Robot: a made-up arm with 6 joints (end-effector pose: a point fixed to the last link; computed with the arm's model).
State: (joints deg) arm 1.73 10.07 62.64 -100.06 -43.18 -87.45
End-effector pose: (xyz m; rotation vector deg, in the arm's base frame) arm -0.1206 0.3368 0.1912 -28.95 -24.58 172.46
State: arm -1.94 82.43 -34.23 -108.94 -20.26 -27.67
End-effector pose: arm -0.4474 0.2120 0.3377 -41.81 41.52 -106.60
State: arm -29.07 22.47 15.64 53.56 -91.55 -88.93
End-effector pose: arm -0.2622 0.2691 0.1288 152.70 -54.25 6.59
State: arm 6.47 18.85 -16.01 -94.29 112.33 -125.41
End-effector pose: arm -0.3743 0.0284 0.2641 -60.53 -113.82 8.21
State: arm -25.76 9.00 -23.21 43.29 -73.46 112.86
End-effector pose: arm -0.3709 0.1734 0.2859 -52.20 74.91 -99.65
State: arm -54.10 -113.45 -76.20 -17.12 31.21 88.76
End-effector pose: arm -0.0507 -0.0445 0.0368 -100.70 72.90 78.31
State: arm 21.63 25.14 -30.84 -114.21 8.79 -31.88
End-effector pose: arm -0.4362 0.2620 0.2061 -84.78 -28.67 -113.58
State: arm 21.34 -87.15 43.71 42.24 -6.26 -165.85
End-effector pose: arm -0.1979 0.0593 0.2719 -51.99 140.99 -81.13
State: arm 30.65 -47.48 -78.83 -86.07 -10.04 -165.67
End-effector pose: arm -0.2676 -0.1409 0.3049 -22.94 14.76 25.09
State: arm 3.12 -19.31 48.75 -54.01 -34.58 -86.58
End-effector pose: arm -0.0965 0.2219 0.0161 -53.93 73.12 153.11
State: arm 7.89 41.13 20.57 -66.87 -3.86 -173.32
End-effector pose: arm -0.2578 0.1856 0.0835 36.37 -64.49 -90.51
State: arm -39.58 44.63 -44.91 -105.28 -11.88 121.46
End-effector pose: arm -0.1595 0.0355 -0.0770 49.43 -25.35 81.79
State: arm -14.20 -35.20 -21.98 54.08 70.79 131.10
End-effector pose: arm -0.4319 -0.0515 0.1571 57.23 154.61 -28.76
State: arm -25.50 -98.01 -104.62 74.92 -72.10 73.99
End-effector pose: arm -0.3327 0.2209 -0.0253 119.49 19.85 126.82
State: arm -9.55 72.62 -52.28 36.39 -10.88 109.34
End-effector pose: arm -0.2180 -0.1132 0.3086 -49.27 152.69 -5.32
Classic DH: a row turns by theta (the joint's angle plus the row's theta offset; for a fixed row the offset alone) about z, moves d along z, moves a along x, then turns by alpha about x. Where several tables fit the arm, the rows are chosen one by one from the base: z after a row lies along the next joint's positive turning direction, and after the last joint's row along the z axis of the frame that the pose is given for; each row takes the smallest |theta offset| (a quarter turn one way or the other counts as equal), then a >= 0, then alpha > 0; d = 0 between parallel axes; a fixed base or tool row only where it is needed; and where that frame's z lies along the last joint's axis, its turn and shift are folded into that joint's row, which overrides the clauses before.
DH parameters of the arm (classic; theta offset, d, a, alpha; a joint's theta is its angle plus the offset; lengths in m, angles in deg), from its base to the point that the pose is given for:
base (fixed): -24.75 0.1519 -0.0871 -110.57
joint 1: 80.8 -0.0343 -0.0316 66.92
joint 2: 80.99 -0.1431 0.0523 69.67
joint 3: -78 -0.0196 0.0805 60.71
joint 4: -23.48 -0.0831 -0.0433 -90
joint 5: -83.25 -0.0375 0.0199 99.45
joint 6: 4.61 0.1538 -0.1304 130.68
tool (fixed): -118.83 0.0707 0 0

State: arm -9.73 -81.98 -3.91 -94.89 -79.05 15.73
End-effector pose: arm -0.1440 -0.0191 -0.0727 37.36 11.96 120.81
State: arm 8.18 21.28 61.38 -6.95 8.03 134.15
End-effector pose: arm -0.3070 -0.0036 0.2038 -52.40 -121.76 -49.01
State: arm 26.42 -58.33 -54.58 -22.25 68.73 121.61
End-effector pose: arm -0.1674 0.1431 0.3129 -45.55 -24.20 112.78
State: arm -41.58 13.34 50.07 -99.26 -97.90 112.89
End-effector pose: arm -0.0322 0.2274 0.0976 -137.45 110.42 -15.13
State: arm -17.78 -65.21 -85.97 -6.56 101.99 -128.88
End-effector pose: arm -0.2946 -0.0235 0.2513 -9.00 -149.81 91.32
